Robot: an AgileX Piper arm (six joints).
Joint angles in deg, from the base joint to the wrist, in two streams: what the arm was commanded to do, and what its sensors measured. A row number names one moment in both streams.
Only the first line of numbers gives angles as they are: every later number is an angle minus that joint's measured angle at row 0.
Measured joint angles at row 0:
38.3, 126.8, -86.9, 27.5, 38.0, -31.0
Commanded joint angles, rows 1 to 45:
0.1, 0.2, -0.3, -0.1, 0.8, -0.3
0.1, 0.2, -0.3, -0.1, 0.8, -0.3
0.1, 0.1, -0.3, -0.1, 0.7, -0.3
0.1, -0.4, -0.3, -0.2, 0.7, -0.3
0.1, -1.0, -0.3, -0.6, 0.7, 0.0
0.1, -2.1, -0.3, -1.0, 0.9, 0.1
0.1, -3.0, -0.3, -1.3, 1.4, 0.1
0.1, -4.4, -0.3, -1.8, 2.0, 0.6
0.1, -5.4, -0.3, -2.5, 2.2, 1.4
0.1, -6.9, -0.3, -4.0, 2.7, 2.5
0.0, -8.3, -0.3, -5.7, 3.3, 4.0
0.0, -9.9, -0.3, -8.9, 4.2, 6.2
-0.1, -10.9, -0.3, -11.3, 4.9, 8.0
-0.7, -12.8, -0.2, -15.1, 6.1, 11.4
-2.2, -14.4, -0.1, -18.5, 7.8, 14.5
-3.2, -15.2, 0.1, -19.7, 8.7, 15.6
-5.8, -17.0, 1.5, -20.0, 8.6, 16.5
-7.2, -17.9, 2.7, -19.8, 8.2, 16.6
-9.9, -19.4, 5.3, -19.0, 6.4, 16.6
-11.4, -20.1, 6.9, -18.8, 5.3, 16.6
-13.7, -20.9, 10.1, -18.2, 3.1, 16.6
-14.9, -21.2, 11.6, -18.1, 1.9, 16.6
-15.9, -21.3, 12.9, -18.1, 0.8, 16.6
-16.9, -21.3, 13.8, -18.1, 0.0, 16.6
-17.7, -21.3, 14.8, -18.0, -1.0, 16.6
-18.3, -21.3, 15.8, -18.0, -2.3, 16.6
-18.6, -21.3, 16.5, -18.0, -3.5, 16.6
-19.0, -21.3, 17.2, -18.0, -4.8, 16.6
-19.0, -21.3, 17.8, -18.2, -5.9, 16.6
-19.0, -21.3, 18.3, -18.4, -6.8, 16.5
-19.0, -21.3, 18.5, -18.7, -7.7, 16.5
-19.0, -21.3, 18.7, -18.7, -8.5, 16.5
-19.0, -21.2, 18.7, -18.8, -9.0, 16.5
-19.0, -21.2, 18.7, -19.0, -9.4, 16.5
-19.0, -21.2, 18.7, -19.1, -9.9, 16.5
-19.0, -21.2, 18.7, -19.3, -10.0, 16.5
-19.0, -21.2, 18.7, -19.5, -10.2, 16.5
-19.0, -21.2, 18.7, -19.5, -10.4, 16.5
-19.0, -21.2, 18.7, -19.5, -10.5, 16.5
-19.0, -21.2, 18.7, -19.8, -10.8, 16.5
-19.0, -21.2, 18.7, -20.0, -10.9, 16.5
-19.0, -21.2, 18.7, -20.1, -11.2, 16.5
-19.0, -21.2, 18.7, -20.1, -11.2, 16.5
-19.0, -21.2, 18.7, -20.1, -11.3, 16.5
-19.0, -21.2, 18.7, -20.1, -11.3, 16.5
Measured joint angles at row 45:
-18.6, -20.7, 18.4, -19.5, -10.3, 16.5
